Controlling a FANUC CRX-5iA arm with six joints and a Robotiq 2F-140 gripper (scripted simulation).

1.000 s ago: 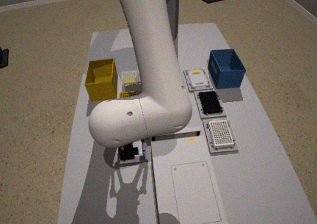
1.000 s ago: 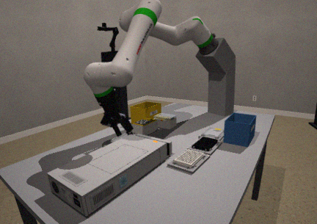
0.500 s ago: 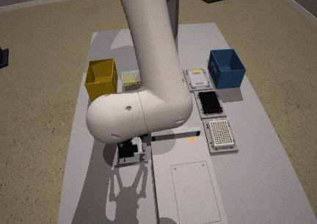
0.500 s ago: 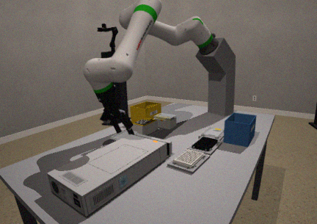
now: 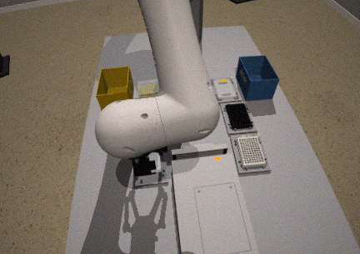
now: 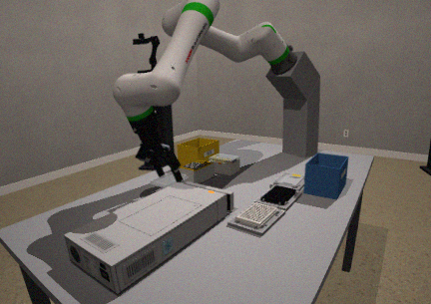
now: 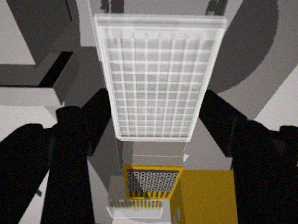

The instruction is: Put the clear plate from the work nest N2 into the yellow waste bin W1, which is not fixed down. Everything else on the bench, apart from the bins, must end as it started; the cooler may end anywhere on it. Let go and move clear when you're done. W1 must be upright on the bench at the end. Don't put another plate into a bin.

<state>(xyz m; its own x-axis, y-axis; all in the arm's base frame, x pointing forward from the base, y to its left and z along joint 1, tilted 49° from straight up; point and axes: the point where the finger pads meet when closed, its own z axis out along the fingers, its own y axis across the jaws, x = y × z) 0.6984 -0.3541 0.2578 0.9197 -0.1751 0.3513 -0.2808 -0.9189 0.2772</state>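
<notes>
My gripper is now 8 cm above the nest N2. From my hand the other things lie so: yellow-topped tip rack: 18 cm behind, 6 cm to the left, 3 cm below; then clear plate: 2 cm below; then grey instrument box: 24 cm ahead, 10 cm to the left, 5 cm below.
</notes>
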